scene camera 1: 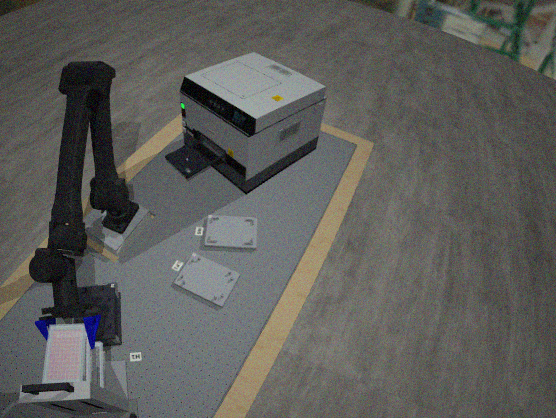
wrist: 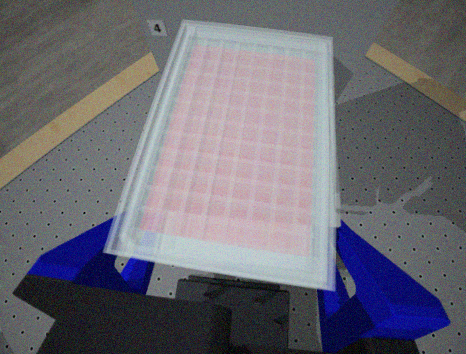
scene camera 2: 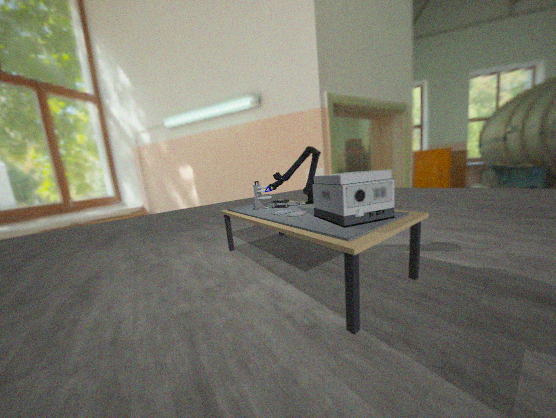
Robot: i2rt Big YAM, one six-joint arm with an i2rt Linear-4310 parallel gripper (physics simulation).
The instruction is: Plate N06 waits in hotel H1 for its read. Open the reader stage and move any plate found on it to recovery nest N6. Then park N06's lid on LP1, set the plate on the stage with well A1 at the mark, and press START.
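Places are measured from the arm's base along level axes (x ahead, y left, z up), in metres.
Pixels of known places: gripper, between the fingertips: (scene camera 1: 73,350) (wrist: 240,198) (scene camera 2: 266,191); arm's base, origin of its link: (scene camera 1: 121,216) (scene camera 2: 312,202).
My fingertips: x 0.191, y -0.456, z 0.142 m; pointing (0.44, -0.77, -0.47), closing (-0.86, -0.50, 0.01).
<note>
For each thing: its top centre in the pictures, then the offset to it from my fingertips. Level surfaces: height alone.
- N06, centre of its top: (wrist: 240,120) (scene camera 1: 62,352) dz +0.055, dx +0.013, dy -0.017 m
- reader, centre of its top: (scene camera 1: 254,79) (scene camera 2: 349,173) dz +0.132, dx +0.080, dy +0.993 m
- dark nest, centre of its top: (scene camera 1: 92,309) (scene camera 2: 280,199) dz -0.104, dx -0.074, dy +0.126 m
- mat, height of its surface: dz -0.180 m
A clear-lidded plate with pink wells, N06 (scene camera 1: 66,352) (wrist: 240,145), sits in hotel H1 (scene camera 1: 107,397) (scene camera 2: 257,195). My gripper (scene camera 1: 69,331) (scene camera 2: 268,189) (wrist: 227,225) is open, with its blue fingers on either side of the plate's near end; whether they touch it cannot be told. The reader (scene camera 1: 250,107) (scene camera 2: 354,197) has its dark stage (scene camera 1: 187,161) slid out, and no plate shows on it. Its green light (scene camera 1: 183,106) is lit. A dark nest (scene camera 1: 114,320) (wrist: 260,310) stands beside the hotel; whether it holds a dark plate is unclear.
Two flat grey pads, one (scene camera 1: 231,231) nearer the reader and one (scene camera 1: 207,279) nearer the hotel, lie on the mat (scene camera 1: 175,345); their small labels are hard to read. The arm's base (scene camera 1: 120,227) is at the table's left side. A wooden border (scene camera 1: 300,270) edges the mat.
</note>
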